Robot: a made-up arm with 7 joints. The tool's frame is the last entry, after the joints. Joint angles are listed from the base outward.
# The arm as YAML. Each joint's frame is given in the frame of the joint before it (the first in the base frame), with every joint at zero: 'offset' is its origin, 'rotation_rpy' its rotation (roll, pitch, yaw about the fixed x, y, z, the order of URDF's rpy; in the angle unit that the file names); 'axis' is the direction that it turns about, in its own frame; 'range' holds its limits. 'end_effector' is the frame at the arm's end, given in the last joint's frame.
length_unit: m
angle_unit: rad
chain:
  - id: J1
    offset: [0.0, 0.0, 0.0]
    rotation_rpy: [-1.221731, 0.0, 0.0]
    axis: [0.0, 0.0, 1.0]
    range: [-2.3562, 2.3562]
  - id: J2
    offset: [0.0, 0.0, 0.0]
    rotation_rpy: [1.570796, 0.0, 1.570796]
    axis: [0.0, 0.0, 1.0]
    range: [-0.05, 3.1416]
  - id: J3
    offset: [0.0, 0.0, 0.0]
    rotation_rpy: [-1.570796, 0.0, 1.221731]
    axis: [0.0, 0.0, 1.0]
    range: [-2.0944, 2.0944]
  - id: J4
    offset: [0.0, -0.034, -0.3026]
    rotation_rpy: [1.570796, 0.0, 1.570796]
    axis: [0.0, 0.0, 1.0]
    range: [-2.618, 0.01]
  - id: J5
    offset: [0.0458, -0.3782, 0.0]
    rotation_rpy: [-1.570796, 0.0, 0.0]
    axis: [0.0, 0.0, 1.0]
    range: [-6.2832, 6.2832]
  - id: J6
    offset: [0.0, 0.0, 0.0]
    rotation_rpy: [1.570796, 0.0, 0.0]
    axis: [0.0, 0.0, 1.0]
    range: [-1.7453, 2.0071]
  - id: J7
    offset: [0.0, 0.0, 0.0]
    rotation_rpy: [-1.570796, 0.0, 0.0]
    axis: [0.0, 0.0, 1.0]
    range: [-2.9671, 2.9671]
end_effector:
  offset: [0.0, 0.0, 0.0]
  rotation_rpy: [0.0, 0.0, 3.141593]
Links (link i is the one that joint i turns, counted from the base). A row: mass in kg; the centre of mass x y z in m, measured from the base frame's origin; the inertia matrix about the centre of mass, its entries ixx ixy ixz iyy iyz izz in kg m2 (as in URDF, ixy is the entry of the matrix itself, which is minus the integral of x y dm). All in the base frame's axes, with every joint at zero. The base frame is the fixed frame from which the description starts. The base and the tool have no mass.
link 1: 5.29; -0.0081 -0.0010 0.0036; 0.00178 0 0 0.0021 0.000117 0.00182
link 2: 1.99; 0.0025 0.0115 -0.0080; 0.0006 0 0 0.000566 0 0.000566
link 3: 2.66; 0.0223 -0.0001 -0.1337; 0.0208 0 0.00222 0.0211 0 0.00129
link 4: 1.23; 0.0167 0.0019 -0.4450; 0.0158 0 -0.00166 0.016 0 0.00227
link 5: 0.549; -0.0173 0.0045 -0.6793; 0.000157 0 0 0.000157 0 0.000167
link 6: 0.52; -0.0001 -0.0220 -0.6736; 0.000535 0 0 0.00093 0 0.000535
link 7: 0.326; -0.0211 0.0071 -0.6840; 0.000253 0 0 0.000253 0 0.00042
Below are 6 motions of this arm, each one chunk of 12 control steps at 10 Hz.
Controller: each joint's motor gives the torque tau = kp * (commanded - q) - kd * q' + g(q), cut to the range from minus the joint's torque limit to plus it. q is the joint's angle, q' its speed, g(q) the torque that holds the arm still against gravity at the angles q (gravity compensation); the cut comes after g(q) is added. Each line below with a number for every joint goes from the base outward.
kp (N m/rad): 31 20 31 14 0.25 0.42 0.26
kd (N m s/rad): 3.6 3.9 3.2 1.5 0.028 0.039 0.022
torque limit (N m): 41 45 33 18 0.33 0.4 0.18
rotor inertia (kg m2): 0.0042 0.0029 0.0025 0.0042 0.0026 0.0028 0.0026
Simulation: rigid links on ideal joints. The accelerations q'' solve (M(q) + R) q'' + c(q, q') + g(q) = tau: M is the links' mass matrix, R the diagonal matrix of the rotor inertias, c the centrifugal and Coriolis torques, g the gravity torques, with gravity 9.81 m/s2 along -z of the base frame. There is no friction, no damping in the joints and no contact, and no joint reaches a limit. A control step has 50 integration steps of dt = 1/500 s. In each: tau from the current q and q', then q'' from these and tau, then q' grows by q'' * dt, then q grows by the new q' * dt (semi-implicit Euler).
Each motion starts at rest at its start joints. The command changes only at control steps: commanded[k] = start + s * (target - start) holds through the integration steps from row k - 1 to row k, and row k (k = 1, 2, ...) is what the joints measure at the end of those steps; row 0 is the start. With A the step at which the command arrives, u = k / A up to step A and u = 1 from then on. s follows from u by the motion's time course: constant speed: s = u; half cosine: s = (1 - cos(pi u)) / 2; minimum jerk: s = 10 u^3 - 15 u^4 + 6 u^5; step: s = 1 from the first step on.
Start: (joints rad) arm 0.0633 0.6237 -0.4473 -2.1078 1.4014 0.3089 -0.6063
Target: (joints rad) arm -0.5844 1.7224 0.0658 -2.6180 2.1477 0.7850 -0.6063
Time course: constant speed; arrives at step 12
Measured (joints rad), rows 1 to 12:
1: 0.0500 0.6482 -0.4404 -2.1166 1.4160 0.3211 -0.5978
2: 0.0159 0.7021 -0.4105 -2.1394 1.4567 0.3549 -0.5843
3: -0.0368 0.7774 -0.3618 -2.1721 1.5237 0.4007 -0.5810
4: -0.1002 0.8645 -0.3061 -2.2111 1.6064 0.4481 -0.5923
5: -0.1660 0.9560 -0.2519 -2.2555 1.6906 0.4919 -0.6100
6: -0.2289 1.0479 -0.2029 -2.3043 1.7659 0.5321 -0.6234
7: -0.2874 1.1390 -0.1585 -2.3547 1.8299 0.5708 -0.6272
8: -0.3424 1.2294 -0.1168 -2.4039 1.8862 0.6095 -0.6233
9: -0.3955 1.3195 -0.0760 -2.4502 1.9404 0.6488 -0.6168
10: -0.4482 1.4098 -0.0349 -2.4936 1.9969 0.6883 -0.6122
11: -0.5013 1.5005 0.0070 -2.5352 2.0571 0.7277 -0.6109
12: -0.5550 1.5914 0.0495 -2.5764 2.1201 0.7668 -0.6119

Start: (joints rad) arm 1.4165 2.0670 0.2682 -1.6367 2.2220 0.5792 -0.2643
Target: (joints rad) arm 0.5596 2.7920 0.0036 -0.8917 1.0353 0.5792 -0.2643
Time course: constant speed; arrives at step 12
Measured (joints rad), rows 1 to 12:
1: 1.3896 2.0806 0.2410 -1.6225 2.1929 0.5811 -0.2562
2: 1.3435 2.1078 0.2111 -1.5812 2.1117 0.5866 -0.2433
3: 1.2822 2.1472 0.1867 -1.5174 1.9967 0.5907 -0.2386
4: 1.2106 2.1974 0.1679 -1.4422 1.8750 0.5908 -0.2467
5: 1.1334 2.2561 0.1523 -1.3659 1.7632 0.5883 -0.2615
6: 1.0543 2.3208 0.1377 -1.2946 1.6647 0.5857 -0.2740
7: 0.9762 2.3888 0.1222 -1.2294 1.5747 0.5841 -0.2795
8: 0.9003 2.4575 0.1051 -1.1686 1.4866 0.5833 -0.2786
9: 0.8270 2.5250 0.0859 -1.1100 1.3955 0.5829 -0.2751
10: 0.7558 2.5902 0.0651 -1.0514 1.2998 0.5825 -0.2722
11: 0.6857 2.6528 0.0429 -0.9921 1.2001 0.5823 -0.2710
12: 0.6160 2.7132 0.0202 -0.9317 1.0982 0.5823 -0.2712

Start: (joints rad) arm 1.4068 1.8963 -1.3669 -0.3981 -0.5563 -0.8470 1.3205
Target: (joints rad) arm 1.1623 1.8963 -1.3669 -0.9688 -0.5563 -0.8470 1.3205
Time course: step
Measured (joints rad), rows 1 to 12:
1: 1.2790 1.9759 -1.3801 -0.6293 -0.5799 -0.8403 1.3494
2: 1.1999 1.9883 -1.3576 -0.8122 -0.6062 -0.8514 1.3461
3: 1.1681 1.9525 -1.3515 -0.9202 -0.6094 -0.8584 1.3166
4: 1.1594 1.9037 -1.3554 -0.9838 -0.5868 -0.8555 1.2922
5: 1.1604 1.8612 -1.3622 -1.0189 -0.5489 -0.8480 1.2880
6: 1.1640 1.8332 -1.3680 -1.0337 -0.5117 -0.8418 1.3007
7: 1.1666 1.8215 -1.3711 -1.0334 -0.4885 -0.8395 1.3178
8: 1.1673 1.8239 -1.3718 -1.0226 -0.4855 -0.8403 1.3291
9: 1.1663 1.8364 -1.3707 -1.0061 -0.5003 -0.8427 1.3310
10: 1.1645 1.8547 -1.3689 -0.9881 -0.5251 -0.8452 1.3264
11: 1.1629 1.8744 -1.3673 -0.9719 -0.5507 -0.8471 1.3205
12: 1.1617 1.8924 -1.3662 -0.9594 -0.5702 -0.8484 1.3172

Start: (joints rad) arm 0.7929 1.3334 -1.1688 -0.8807 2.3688 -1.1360 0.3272
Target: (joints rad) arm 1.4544 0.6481 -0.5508 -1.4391 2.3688 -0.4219 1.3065
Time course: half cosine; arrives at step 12
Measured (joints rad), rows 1 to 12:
1: 0.7978 1.3325 -1.1610 -0.8831 2.3688 -1.1315 0.3320
2: 0.8153 1.3279 -1.1358 -0.8927 2.3710 -1.1116 0.3551
3: 0.8495 1.3146 -1.0923 -0.9139 2.3781 -1.0680 0.4100
4: 0.9015 1.2869 -1.0333 -0.9498 2.3898 -1.0002 0.5001
5: 0.9695 1.2396 -0.9633 -1.0020 2.4021 -0.9144 0.6193
6: 1.0497 1.1702 -0.8881 -1.0694 2.4102 -0.8188 0.7554
7: 1.1373 1.0797 -0.8142 -1.1483 2.4093 -0.7212 0.8947
8: 1.2270 0.9745 -0.7480 -1.2317 2.3966 -0.6283 1.0246
9: 1.3123 0.8653 -0.6936 -1.3109 2.3728 -0.5467 1.1351
10: 1.3855 0.7656 -0.6521 -1.3772 2.3434 -0.4822 1.2205
11: 1.4385 0.6873 -0.6220 -1.4246 2.3177 -0.4393 1.2784
12: 1.4654 0.6382 -0.6029 -1.4498 2.3046 -0.4197 1.3080

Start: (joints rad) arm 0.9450 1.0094 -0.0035 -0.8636 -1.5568 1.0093 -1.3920
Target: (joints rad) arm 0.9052 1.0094 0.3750 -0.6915 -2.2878 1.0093 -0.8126
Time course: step
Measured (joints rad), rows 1 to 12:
1: 0.9103 0.9439 0.2051 -0.8008 -1.7544 0.9707 -1.2034
2: 0.8961 0.9583 0.3077 -0.7412 -2.0404 0.9903 -0.8828
3: 0.9044 0.9945 0.3567 -0.7030 -2.2696 1.0226 -0.6902
4: 0.9154 1.0257 0.3787 -0.6807 -2.3877 1.0340 -0.6702
5: 0.9199 1.0430 0.3862 -0.6728 -2.4086 1.0260 -0.7440
6: 0.9174 1.0471 0.3861 -0.6761 -2.3758 1.0144 -0.8200
7: 0.9111 1.0422 0.3827 -0.6849 -2.3298 1.0087 -0.8526
8: 0.9046 1.0330 0.3786 -0.6940 -2.2936 1.0089 -0.8446
9: 0.9003 1.0234 0.3754 -0.6999 -2.2741 1.0108 -0.8212
10: 0.8988 1.0155 0.3736 -0.7015 -2.2689 1.0118 -0.8041
11: 0.8997 1.0100 0.3729 -0.6994 -2.2721 1.0111 -0.8002
12: 0.9022 1.0067 0.3730 -0.6954 -2.2785 1.0096 -0.8054

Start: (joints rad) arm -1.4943 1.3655 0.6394 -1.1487 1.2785 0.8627 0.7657
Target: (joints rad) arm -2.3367 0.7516 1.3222 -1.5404 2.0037 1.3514 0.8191
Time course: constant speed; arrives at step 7
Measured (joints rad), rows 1 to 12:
1: -1.5554 1.3163 0.6936 -1.1660 1.2662 0.9015 0.7601
2: -1.6520 1.2481 0.7764 -1.2050 1.3108 0.9692 0.7582
3: -1.7673 1.1769 0.8689 -1.2643 1.4196 1.0457 0.7684
4: -1.8916 1.1082 0.9641 -1.3367 1.5626 1.1191 0.7897
5: -2.0187 1.0431 1.0614 -1.4135 1.7068 1.1882 0.8139
6: -2.1443 0.9796 1.1614 -1.4885 1.8343 1.2568 0.8330
7: -2.2664 0.9145 1.2637 -1.5583 1.9443 1.3273 0.8444
8: -2.3151 0.8745 1.3190 -1.5932 2.0484 1.3541 0.8503
9: -2.3293 0.8442 1.3349 -1.5905 2.0939 1.3539 0.8479
10: -2.3339 0.8148 1.3323 -1.5690 2.0822 1.3494 0.8373
11: -2.3354 0.7860 1.3253 -1.5448 2.0449 1.3477 0.8230
12: -2.3355 0.7608 1.3205 -1.5264 2.0108 1.3482 0.8111

